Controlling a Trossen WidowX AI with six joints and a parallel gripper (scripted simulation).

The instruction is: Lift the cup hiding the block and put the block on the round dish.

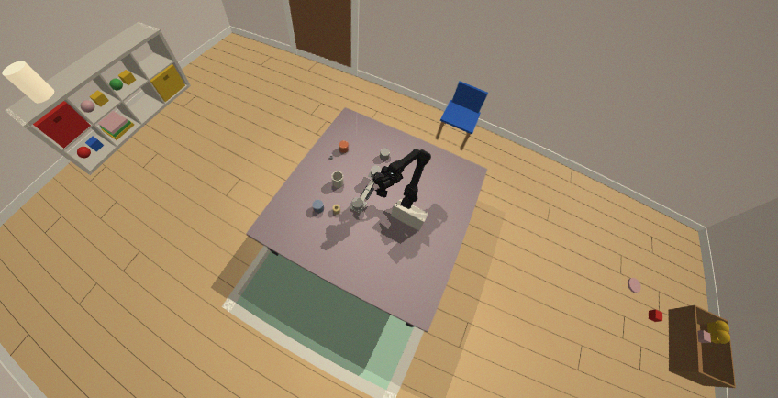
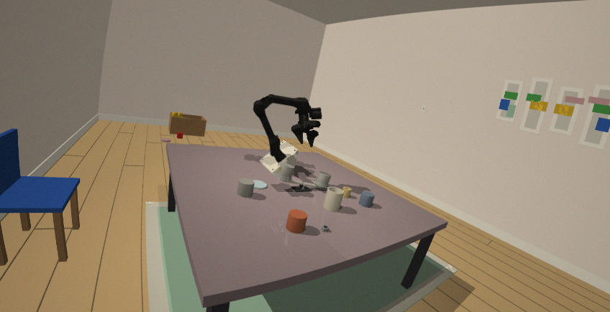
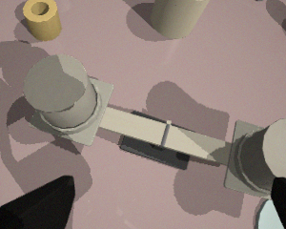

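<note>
My gripper tip is now 7 cm short of the grey block, 11 cm to the right of it and 18 cm above it. Also, from my gripper tip: pale blue round dish (4 cm ahead, 26 cm to the right, 22 cm below); cream cup (29 cm ahead, 4 cm to the left, 18 cm below); balance (8 cm ahead, 2 cm to the right, 19 cm below).
</note>
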